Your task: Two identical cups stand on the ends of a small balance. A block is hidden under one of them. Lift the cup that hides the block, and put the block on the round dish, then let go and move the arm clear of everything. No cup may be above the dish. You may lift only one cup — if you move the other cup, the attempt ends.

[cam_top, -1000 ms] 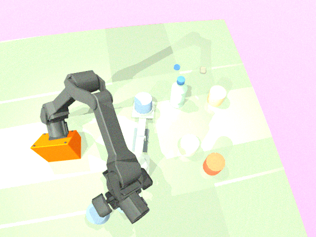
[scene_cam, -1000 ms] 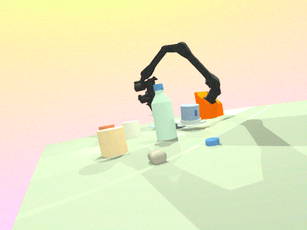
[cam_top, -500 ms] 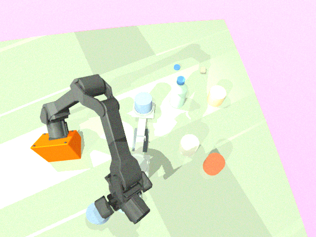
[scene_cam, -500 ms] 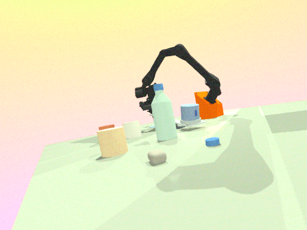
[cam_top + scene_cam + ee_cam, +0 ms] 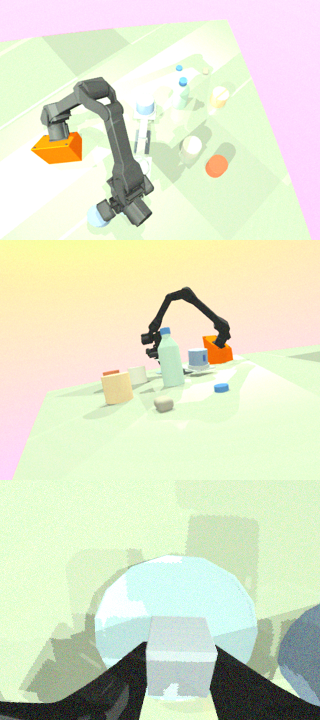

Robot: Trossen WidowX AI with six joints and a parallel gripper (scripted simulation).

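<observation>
My gripper tip is now right at the pale blue-white block. From my gripper tip the other things lie so: round white dish (1 cm below); then white balance (21 cm to the left, 11 cm ahead, 1 cm above); then white cylinder (29 cm ahead, 14 cm to the left, 2 cm above).
</observation>
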